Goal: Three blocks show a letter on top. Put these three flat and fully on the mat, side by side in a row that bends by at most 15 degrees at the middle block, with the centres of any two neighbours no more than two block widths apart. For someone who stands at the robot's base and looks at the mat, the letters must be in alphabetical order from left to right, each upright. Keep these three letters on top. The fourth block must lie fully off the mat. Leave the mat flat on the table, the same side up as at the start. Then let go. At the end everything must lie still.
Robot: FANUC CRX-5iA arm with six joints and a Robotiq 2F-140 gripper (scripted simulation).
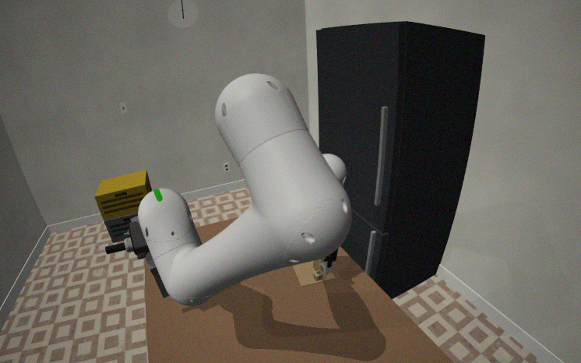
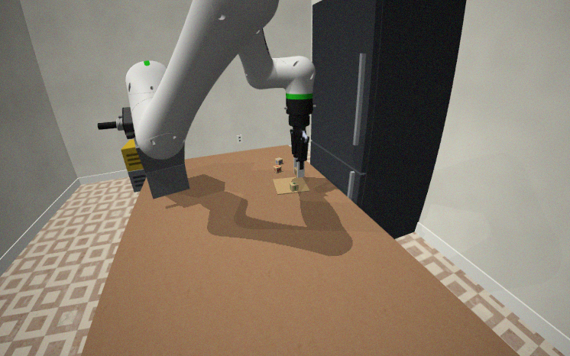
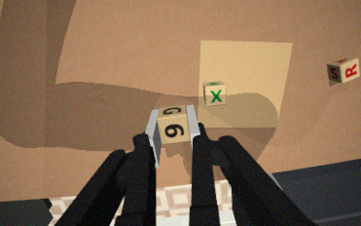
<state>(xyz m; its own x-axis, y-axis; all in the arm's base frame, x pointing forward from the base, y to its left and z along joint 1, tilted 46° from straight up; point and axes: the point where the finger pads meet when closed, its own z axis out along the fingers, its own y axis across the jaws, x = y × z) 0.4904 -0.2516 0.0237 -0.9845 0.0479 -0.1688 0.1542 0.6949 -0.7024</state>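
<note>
The X block is 1 cm ahead of my hand, 6 cm to the left of it and 11 cm below it. Also, from my hand: R block: 3 cm ahead, 26 cm to the left, 12 cm below; then block marked 9: 2 cm below; then tan mat: 2 cm ahead, 11 cm to the left, 13 cm below.
</note>
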